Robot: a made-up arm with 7 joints. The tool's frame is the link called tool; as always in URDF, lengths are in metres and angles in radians. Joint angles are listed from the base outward.
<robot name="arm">
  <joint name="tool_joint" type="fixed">
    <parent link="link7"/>
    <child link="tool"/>
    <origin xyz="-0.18 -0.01 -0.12" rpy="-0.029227 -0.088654 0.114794"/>
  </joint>
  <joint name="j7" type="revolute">
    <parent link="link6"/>
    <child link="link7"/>
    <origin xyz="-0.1 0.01 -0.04"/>
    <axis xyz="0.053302 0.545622 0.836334"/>
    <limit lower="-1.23" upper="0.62"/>
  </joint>
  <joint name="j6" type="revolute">
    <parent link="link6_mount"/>
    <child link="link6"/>
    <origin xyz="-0.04 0.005 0"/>
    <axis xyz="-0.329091 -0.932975 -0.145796"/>
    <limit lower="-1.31" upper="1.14"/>
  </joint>
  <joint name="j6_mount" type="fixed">
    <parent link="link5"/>
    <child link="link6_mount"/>
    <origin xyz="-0.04 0.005 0"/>
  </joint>
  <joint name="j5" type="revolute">
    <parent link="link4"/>
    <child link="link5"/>
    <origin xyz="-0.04 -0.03 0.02"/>
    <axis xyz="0 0 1"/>
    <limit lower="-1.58" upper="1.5"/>
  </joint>
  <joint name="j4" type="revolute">
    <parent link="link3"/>
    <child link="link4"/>
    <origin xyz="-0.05 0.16 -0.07"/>
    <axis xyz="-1 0 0"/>
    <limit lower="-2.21" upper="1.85"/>
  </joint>
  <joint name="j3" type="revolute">
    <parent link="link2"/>
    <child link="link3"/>
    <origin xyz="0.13 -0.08 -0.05"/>
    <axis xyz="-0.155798 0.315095 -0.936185"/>
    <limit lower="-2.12" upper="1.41"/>
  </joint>
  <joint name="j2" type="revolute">
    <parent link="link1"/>
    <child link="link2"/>
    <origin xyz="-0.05 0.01 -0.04"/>
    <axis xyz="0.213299 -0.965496 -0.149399"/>
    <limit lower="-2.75" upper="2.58"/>
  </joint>
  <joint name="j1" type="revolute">
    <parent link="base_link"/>
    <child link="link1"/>
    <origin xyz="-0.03 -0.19 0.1"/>
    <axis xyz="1 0 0"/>
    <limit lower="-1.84" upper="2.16"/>
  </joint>
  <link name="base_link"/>
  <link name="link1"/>
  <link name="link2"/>
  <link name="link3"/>
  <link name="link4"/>
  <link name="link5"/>
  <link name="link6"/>
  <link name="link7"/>
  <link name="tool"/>
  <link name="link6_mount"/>
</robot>
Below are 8 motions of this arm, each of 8 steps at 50 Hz.
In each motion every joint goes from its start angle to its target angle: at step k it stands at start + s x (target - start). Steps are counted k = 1, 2, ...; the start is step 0. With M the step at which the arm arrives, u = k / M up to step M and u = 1 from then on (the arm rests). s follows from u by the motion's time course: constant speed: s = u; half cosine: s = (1 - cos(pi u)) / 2; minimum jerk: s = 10 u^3 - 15 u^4 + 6 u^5.
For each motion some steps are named. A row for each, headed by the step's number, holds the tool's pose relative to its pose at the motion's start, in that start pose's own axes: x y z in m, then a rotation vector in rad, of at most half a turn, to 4 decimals.
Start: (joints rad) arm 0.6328 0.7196 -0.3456 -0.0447 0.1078 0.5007 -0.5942
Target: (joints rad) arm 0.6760 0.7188 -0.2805 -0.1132 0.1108 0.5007 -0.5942
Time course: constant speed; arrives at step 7
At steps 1, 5, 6, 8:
1: -0.0006 0.0072 0.0010 -0.0032 0.0049 -0.0169
5: -0.0019 0.0360 0.0047 -0.0155 0.0238 -0.0847
6: -0.0019 0.0433 0.0055 -0.0186 0.0284 -0.1018
8: -0.0018 0.0505 0.0063 -0.0215 0.0328 -0.1189

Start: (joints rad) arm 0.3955 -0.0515 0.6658 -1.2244 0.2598 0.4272 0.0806
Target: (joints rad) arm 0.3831 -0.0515 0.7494 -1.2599 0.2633 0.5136 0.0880
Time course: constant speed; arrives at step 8
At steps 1, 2, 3, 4, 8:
1: 0.0032 0.0010 -0.0068 -0.0094 -0.0163 -0.0066
2: 0.0065 0.0018 -0.0136 -0.0188 -0.0326 -0.0131
3: 0.0098 0.0026 -0.0204 -0.0283 -0.0489 -0.0196
4: 0.0133 0.0033 -0.0271 -0.0378 -0.0652 -0.0260
8: 0.0282 0.0050 -0.0536 -0.0761 -0.1306 -0.0516

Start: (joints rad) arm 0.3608 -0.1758 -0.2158 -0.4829 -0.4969 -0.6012 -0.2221
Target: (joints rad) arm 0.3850 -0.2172 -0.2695 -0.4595 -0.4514 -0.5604 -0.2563
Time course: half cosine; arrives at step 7
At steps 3, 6, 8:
3: -0.0041 -0.0126 0.0007 -0.0229 -0.0013 0.0151
6: -0.0095 -0.0312 0.0022 -0.0541 -0.0041 0.0386
8: -0.0099 -0.0329 0.0023 -0.0568 -0.0043 0.0408

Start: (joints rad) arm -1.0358 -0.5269 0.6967 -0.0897 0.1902 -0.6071 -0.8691
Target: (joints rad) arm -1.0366 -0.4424 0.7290 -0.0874 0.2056 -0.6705 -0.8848
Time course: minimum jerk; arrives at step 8
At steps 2, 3, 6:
2: 0.0002 0.0021 0.0018 0.0058 0.0032 -0.0021
3: 0.0006 0.0055 0.0049 0.0154 0.0085 -0.0054
6: 0.0020 0.0172 0.0165 0.0504 0.0279 -0.0165

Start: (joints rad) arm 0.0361 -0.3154 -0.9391 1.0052 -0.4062 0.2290 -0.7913
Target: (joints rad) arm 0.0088 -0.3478 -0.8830 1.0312 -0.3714 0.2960 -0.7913
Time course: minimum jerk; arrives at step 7
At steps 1, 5, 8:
1: 0.0004 -0.0006 -0.0001 -0.0004 -0.0010 0.0020
5: 0.0158 -0.0229 -0.0047 -0.0126 -0.0346 0.0742
8: 0.0186 -0.0267 -0.0055 -0.0142 -0.0403 0.0869

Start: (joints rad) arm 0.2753 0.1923 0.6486 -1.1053 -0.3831 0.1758 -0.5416
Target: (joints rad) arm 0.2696 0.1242 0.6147 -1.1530 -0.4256 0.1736 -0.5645
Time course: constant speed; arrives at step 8
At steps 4, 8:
4: 0.0010 -0.0041 0.0057 -0.0313 0.0125 -0.0216
8: 0.0022 -0.0078 0.0116 -0.0636 0.0247 -0.0437

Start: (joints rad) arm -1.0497 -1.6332 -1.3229 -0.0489 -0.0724 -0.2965 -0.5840
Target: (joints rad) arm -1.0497 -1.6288 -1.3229 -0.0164 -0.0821 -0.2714 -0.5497
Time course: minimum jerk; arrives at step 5
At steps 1, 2, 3, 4, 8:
1: 0.0001 -0.0003 -0.0005 -0.0016 -0.0014 0.0011
2: 0.0006 -0.0014 -0.0026 -0.0087 -0.0074 0.0061
3: 0.0013 -0.0031 -0.0055 -0.0188 -0.0159 0.0131
4: 0.0019 -0.0044 -0.0076 -0.0260 -0.0219 0.0181
8: 0.0020 -0.0047 -0.0081 -0.0276 -0.0232 0.0192

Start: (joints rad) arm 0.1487 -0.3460 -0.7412 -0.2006 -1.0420 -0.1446 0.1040
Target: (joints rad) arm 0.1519 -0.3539 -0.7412 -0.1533 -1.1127 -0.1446 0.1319
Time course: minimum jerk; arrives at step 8
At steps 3, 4, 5, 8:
3: 0.0018 0.0053 -0.0025 -0.0054 -0.0047 -0.0133
4: 0.0033 0.0096 -0.0046 -0.0097 -0.0086 -0.0242
5: 0.0049 0.0139 -0.0068 -0.0140 -0.0127 -0.0351
8: 0.0071 0.0191 -0.0095 -0.0190 -0.0178 -0.0483

